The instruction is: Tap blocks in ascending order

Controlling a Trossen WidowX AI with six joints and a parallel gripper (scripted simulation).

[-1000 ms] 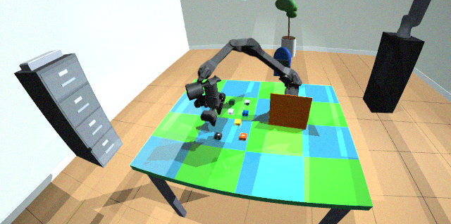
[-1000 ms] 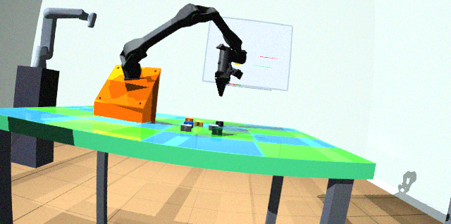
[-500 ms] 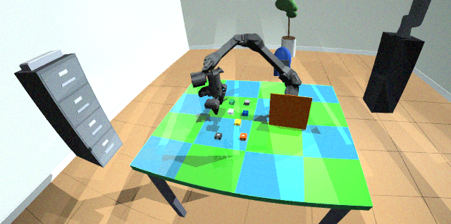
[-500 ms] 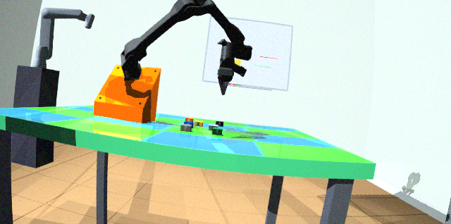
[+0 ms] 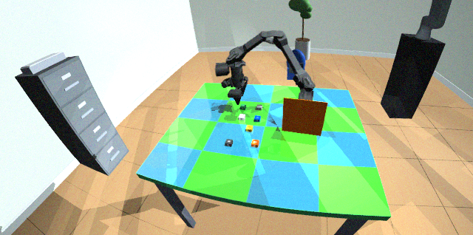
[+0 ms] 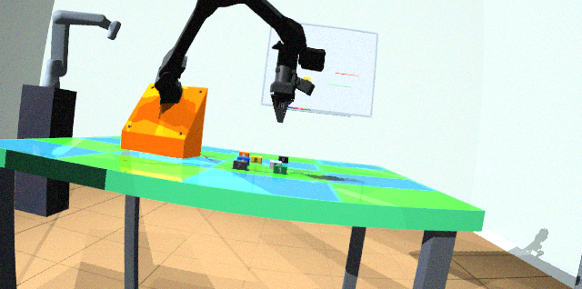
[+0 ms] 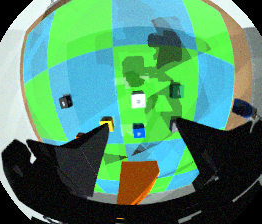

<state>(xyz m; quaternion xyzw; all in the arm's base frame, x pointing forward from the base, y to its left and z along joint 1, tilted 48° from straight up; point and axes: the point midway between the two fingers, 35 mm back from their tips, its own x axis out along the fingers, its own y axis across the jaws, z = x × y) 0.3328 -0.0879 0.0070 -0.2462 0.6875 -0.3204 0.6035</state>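
Right now my gripper tip is 21 cm to the right of the black block, 12 cm above it and 2 cm short of it. The rest, counted from my gripper tip: green block 12 cm below, 10 cm to the right, 1 cm ahead; then blue block 12 cm below, 9 cm behind, 1 cm to the left; then yellow block 12 cm below, 9 cm to the left, 6 cm behind.
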